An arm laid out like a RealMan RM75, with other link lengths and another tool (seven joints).
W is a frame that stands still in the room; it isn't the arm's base.
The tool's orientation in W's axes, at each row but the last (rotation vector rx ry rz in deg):
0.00, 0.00, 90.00
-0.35, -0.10, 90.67
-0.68, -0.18, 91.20
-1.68, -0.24, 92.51
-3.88, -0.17, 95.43
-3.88, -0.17, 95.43
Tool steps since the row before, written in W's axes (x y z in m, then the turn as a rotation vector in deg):
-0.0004, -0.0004, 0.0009, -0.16, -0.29, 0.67
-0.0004, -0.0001, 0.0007, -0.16, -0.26, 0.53
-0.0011, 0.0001, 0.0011, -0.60, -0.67, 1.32
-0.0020, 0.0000, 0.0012, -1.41, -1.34, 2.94
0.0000, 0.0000, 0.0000, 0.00, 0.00, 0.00
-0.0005, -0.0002, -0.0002, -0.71, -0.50, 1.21
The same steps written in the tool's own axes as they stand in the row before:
-0.0004, 0.0004, 0.0009, -0.29, 0.16, 0.67
-0.0001, 0.0004, 0.0007, -0.26, 0.16, 0.53
0.0001, 0.0011, 0.0011, -0.66, 0.60, 1.32
0.0001, 0.0020, 0.0012, -1.32, 1.41, 2.95
0.0000, 0.0000, 0.0000, 0.00, 0.00, 0.00
-0.0001, 0.0005, -0.0002, -0.48, 0.70, 1.22

